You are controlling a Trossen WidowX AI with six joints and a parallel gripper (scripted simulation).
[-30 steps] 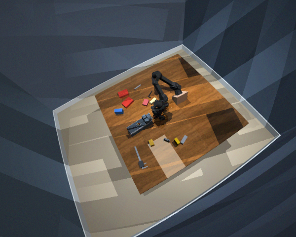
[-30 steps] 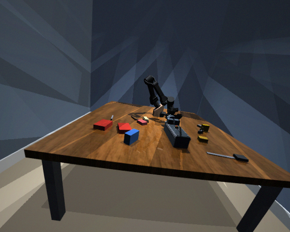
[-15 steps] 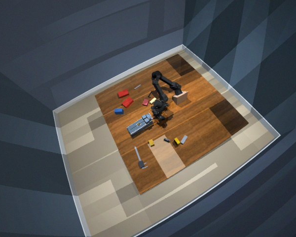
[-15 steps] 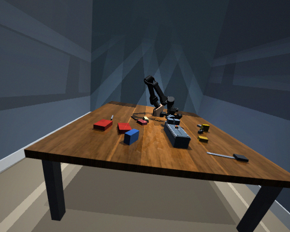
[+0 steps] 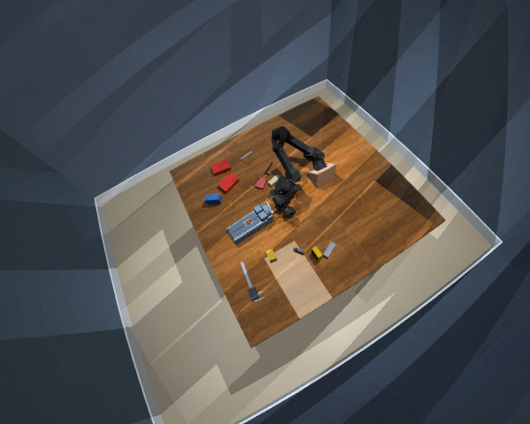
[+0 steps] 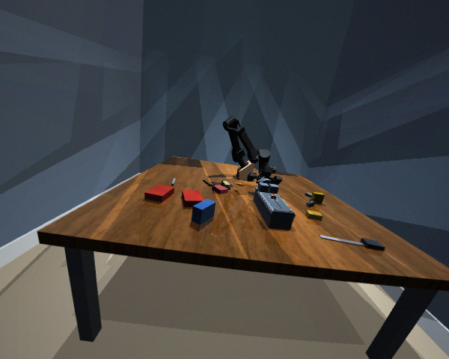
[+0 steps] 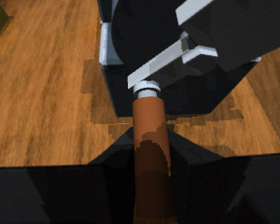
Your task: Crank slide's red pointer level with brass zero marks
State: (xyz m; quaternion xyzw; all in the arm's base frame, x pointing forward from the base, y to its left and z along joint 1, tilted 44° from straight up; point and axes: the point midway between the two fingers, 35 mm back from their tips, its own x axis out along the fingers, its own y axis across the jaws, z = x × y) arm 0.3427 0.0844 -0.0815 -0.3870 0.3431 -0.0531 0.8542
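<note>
Now: gripper tip 3 cm below the brown crank handle and 2 cm past it. The rest, counted from my gripper tip: pink block: 24 cm to the right, 3 cm below, 1 cm behind; then ochre block: 22 cm to the left, 12 cm ahead, 3 cm below; then red pointer: 16 cm ahead, 4 cm above, 1 cm to the left.
</note>
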